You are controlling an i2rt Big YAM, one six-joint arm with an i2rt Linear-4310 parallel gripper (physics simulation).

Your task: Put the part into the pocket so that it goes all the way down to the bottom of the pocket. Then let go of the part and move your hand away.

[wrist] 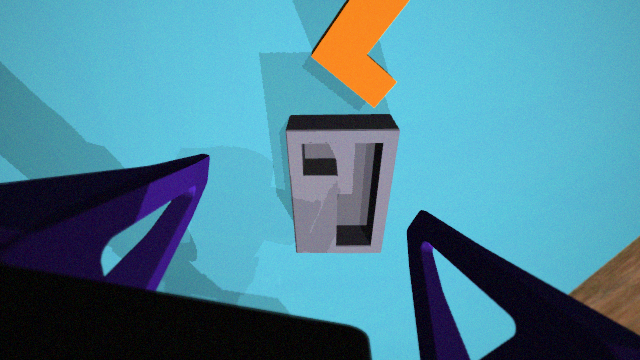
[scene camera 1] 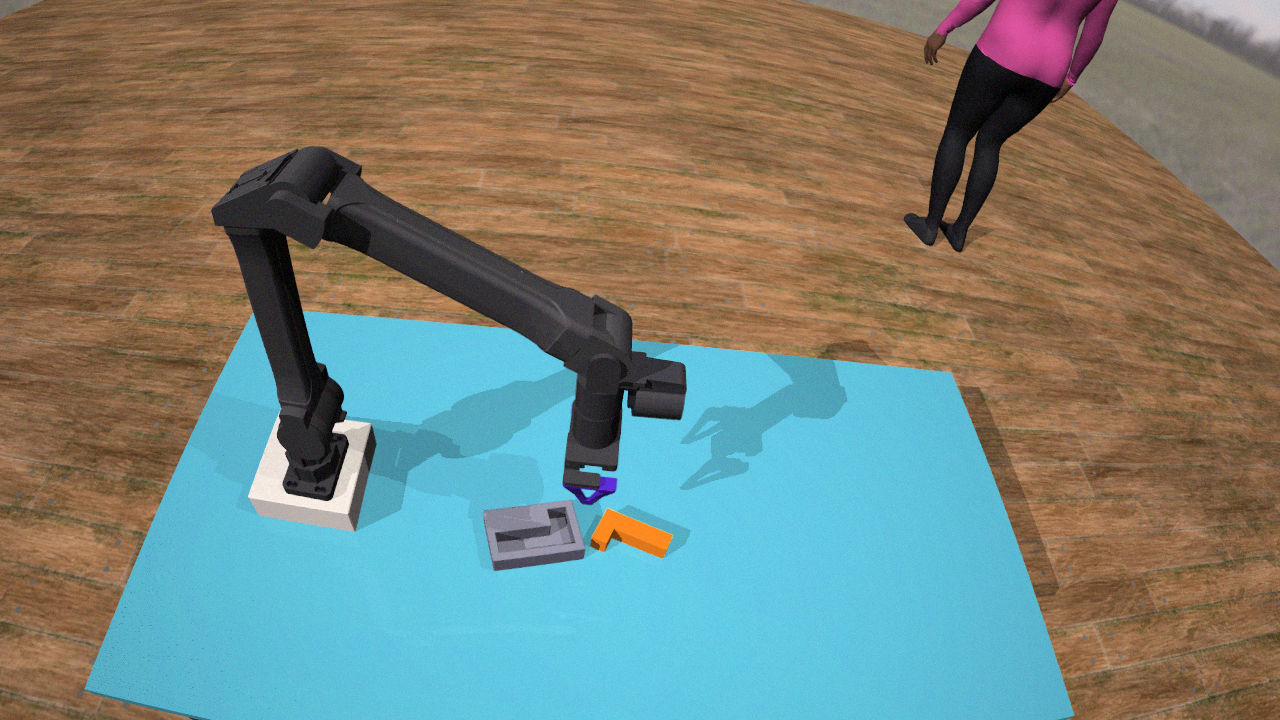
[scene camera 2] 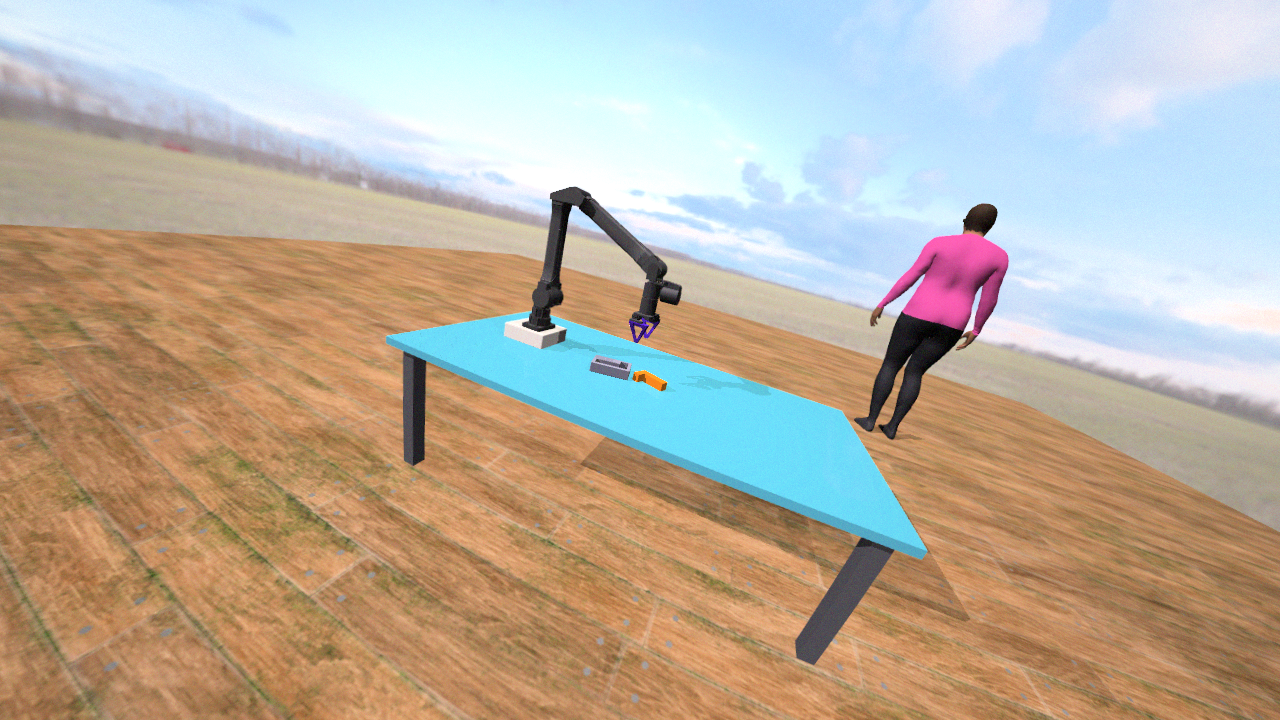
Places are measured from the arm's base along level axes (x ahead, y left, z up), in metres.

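Pixels of known places: gripper, fingertip midpoint: [wrist: 317, 195] [scene camera 1: 589, 475] [scene camera 2: 641, 340]; arm's base at its link origin: [scene camera 1: 317, 466] [scene camera 2: 538, 327].
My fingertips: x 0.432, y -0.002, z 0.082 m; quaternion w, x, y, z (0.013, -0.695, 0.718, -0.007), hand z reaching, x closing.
Observation:
For each thing: its top centre in the pictures, then the offset to it from my fingertips. Level surfaces: height alone.
- orange L-shaped part at its top centre: [wrist: 399, 13] [scene camera 1: 632, 536] [scene camera 2: 650, 377] 0.109 m down, 0.077 m ahead, 0.032 m right
- grey block at its top centre: [wrist: 340, 201] [scene camera 1: 533, 529] [scene camera 2: 612, 362] 0.102 m down, 0.073 m back, 0.040 m right
- blue table at its surface level: 0.139 m down
The orange L-shaped part [scene camera 1: 640, 531] [scene camera 2: 650, 380] [wrist: 350, 45] lies on the table just right of the grey block in scene camera 1, apart from it. In the wrist view it is beyond the block, its short leg pointing lower right and its long leg cut off by the top edge. The grey block [scene camera 1: 538, 562] [scene camera 2: 609, 371] [wrist: 315, 225] has an L-shaped pocket, which does not hold the part. My gripper [scene camera 1: 588, 495] [scene camera 2: 640, 334] [wrist: 317, 195] is open and empty, pointing down above the table near the block, with its purple fingertips either side of the block in the wrist view.
The blue table [scene camera 1: 760, 608] [scene camera 2: 760, 447] carries the arm's white base [scene camera 1: 358, 479] [scene camera 2: 534, 335] at the left in scene camera 1. A person in a pink top [scene camera 1: 1042, 44] [scene camera 2: 957, 277] stands on the wooden floor beyond the table.

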